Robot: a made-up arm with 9 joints. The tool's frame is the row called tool. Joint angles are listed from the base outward. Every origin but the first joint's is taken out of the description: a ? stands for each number. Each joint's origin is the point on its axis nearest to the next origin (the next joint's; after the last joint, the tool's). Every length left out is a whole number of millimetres.
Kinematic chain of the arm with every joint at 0, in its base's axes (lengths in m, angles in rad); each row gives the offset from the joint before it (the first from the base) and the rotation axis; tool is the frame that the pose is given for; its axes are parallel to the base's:
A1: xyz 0.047 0 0.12 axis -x
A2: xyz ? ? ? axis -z
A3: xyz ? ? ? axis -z
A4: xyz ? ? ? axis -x
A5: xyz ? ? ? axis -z
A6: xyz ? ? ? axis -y
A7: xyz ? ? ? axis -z
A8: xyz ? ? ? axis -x
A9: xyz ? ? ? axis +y
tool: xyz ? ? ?
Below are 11 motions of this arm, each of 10 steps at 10 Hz.
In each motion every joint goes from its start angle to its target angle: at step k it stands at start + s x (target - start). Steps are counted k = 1, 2, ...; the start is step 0. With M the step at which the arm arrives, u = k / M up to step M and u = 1 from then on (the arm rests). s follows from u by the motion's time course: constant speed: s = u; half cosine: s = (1 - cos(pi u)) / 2; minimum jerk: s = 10 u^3 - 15 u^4 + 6 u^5.
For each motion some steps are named. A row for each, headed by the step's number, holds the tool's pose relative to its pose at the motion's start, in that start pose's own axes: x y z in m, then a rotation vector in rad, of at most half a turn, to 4 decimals.
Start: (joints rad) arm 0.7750 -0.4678 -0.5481 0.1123 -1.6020 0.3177 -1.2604 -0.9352 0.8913
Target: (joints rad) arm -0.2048 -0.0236 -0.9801 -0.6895 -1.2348 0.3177 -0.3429 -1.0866 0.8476
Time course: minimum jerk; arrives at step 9
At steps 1, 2, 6, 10:
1: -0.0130 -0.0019 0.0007 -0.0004 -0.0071 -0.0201
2: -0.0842 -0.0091 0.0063 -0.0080 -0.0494 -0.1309
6: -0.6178 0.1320 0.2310 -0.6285 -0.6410 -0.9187
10: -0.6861 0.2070 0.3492 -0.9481 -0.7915 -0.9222

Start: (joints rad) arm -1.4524 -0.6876 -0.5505 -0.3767 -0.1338 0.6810 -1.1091 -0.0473 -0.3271
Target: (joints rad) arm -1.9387 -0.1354 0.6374 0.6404 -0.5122 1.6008 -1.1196 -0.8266 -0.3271
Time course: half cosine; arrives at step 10
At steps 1, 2, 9, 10:
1: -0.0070 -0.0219 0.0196 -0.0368 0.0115 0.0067
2: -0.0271 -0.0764 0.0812 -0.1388 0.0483 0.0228
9: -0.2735 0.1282 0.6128 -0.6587 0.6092 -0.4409
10: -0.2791 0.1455 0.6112 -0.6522 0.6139 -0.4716

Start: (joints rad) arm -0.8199 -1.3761 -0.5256 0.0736 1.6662 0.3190 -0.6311 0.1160 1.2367
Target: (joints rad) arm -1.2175 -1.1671 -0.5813 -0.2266 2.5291 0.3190 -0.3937 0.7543 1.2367
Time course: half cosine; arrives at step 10
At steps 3, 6, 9, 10:
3: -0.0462 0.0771 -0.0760 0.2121 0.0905 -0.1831
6: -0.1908 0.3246 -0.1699 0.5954 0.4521 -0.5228
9: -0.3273 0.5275 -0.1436 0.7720 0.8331 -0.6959
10: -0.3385 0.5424 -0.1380 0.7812 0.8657 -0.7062

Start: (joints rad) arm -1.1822 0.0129 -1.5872 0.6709 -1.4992 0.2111 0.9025 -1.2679 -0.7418
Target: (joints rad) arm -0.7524 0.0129 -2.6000 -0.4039 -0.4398 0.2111 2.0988 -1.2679 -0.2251
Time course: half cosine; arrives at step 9
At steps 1, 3, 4, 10:
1: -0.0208 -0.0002 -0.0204 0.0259 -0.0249 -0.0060
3: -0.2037 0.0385 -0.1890 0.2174 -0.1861 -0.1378
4: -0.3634 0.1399 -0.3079 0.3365 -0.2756 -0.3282
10: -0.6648 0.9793 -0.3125 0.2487 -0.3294 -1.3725

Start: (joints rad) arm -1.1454 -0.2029 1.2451 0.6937 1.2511 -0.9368 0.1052 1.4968 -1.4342
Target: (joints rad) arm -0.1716 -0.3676 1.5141 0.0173 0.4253 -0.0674 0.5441 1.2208 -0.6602
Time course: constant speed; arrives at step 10
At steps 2, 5, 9, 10:
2: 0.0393 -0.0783 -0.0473 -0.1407 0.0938 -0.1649
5: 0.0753 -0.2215 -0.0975 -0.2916 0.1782 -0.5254
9: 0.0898 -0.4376 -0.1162 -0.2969 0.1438 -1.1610
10: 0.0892 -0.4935 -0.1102 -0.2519 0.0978 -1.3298

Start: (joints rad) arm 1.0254 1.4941 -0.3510 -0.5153 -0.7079 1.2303 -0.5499 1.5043 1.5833
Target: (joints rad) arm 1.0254 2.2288 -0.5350 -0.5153 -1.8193 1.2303 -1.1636 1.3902 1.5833
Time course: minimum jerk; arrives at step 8
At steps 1, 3, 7, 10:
1: 0.0036 0.0051 0.0100 0.0061 -0.0164 0.0075
3: 0.0388 0.0785 0.1860 0.1006 -0.2895 0.1205
7: -0.1164 0.1613 0.6783 0.3101 -1.0868 0.3772
10: -0.1241 0.1610 0.6873 0.3142 -1.1052 0.3825

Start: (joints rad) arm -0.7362 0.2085 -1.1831 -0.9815 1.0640 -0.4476 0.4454 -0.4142 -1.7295
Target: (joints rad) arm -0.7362 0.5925 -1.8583 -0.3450 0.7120 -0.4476 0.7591 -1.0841 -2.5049
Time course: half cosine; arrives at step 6
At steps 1, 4, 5, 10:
1: -0.0223 -0.0127 0.0129 0.0122 -0.0963 -0.0184
4: -0.3059 -0.1917 0.0320 0.2102 -1.0138 -0.3138
5: -0.3838 -0.2461 -0.0119 0.2777 -1.2259 -0.4389
10: -0.4107 -0.2652 -0.0337 0.3028 -1.2981 -0.4906

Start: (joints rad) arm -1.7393 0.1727 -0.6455 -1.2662 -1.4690 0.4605 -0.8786 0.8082 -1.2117
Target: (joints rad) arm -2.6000 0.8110 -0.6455 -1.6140 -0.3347 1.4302 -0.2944 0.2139 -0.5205
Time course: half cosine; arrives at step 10
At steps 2, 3, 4, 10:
2: -0.0175 -0.0414 -0.0019 -0.1801 0.0933 0.0983
3: -0.0314 -0.0904 0.0013 -0.4123 0.1701 0.1864
4: -0.0400 -0.1497 0.0152 -0.7290 0.2150 0.2565
10: -0.0473 -0.2816 0.1941 -2.1230 -0.3781 0.1145

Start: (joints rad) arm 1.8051 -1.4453 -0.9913 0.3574 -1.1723 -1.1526 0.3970 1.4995 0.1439
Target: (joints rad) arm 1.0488 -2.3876 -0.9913 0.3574 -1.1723 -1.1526 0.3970 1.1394 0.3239
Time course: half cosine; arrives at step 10
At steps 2, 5, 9, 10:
2: 0.0082 0.0007 -0.0152 -0.0625 0.0693 -0.0305
5: 0.0260 -0.0127 -0.0808 -0.3534 0.3213 -0.1342
9: 0.0225 -0.0588 -0.1406 -0.7362 0.5248 -0.1882
10: 0.0220 -0.0619 -0.1428 -0.7566 0.5325 -0.1885

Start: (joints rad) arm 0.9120 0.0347 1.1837 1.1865 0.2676 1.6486 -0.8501 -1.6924 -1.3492
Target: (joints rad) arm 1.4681 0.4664 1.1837 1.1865 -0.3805 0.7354 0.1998 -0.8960 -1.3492
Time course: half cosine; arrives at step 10
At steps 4, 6, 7, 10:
4: -0.2286 0.0485 0.2739 -0.3068 -0.2905 -0.0235
6: -0.4200 0.2652 0.4105 -0.7406 -0.4799 -0.0002
7: -0.4860 0.3945 0.4176 -0.9719 -0.5303 0.0201
10: -0.5502 0.5884 0.3605 -1.3410 -0.5547 0.0543

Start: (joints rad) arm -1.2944 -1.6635 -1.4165 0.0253 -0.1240 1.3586 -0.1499 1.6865 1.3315
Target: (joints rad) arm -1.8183 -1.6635 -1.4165 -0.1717 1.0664 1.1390 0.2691 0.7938 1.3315
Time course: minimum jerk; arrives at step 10
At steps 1, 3, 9, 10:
1: 0.0030 -0.0022 -0.0048 -0.0043 0.0026 -0.0015
3: 0.0528 -0.0468 -0.0881 -0.0677 0.0579 -0.0357
9: 0.1903 -0.2562 -0.4086 0.1089 0.3887 -0.3736
10: 0.1912 -0.2570 -0.4108 0.1152 0.3903 -0.3778

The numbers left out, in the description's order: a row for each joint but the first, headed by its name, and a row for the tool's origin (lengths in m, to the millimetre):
A2: 0 -0.08 -0.204
A3: -0.259 -0.069 0
A4: 0.246 -0.117 0
A5: 0 0.103 -0.092
A6: 0.09 0.194 0
A7: 0.03 0 -0.315
A8: -0.388 -0.318 0
A9: 0 -0.037 0.029
tool: 0.209 0 -0.035

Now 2 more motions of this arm.
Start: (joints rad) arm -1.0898 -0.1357 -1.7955 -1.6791 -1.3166 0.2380 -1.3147 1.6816 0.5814
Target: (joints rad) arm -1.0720 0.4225 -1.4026 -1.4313 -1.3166 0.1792 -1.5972 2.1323 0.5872
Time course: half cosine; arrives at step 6
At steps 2, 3, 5, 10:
2: 0.0195 -0.0801 -0.0514 -0.2390 -0.1755 0.0898
3: 0.0401 -0.1575 -0.0874 -0.4588 -0.3568 0.1829
5: 0.0721 -0.2848 -0.1236 -0.7879 -0.6790 0.3585
10: 0.0764 -0.3041 -0.1269 -0.8326 -0.7291 0.3878

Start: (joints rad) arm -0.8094 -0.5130 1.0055 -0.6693 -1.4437 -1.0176 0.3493 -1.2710 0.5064
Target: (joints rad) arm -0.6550 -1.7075 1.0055 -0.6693 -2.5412 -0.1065 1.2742 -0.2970 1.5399
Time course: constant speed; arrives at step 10
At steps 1, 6, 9, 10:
1: 0.0121 -0.0431 0.0601 -0.2364 0.1387 0.0153
6: 0.2514 -0.2294 0.3777 -1.1547 0.7756 0.1581
9: 0.4673 -0.2936 0.4556 -1.5005 1.1651 0.2563
10: 0.5263 -0.3138 0.4607 -1.5948 1.3115 0.2775

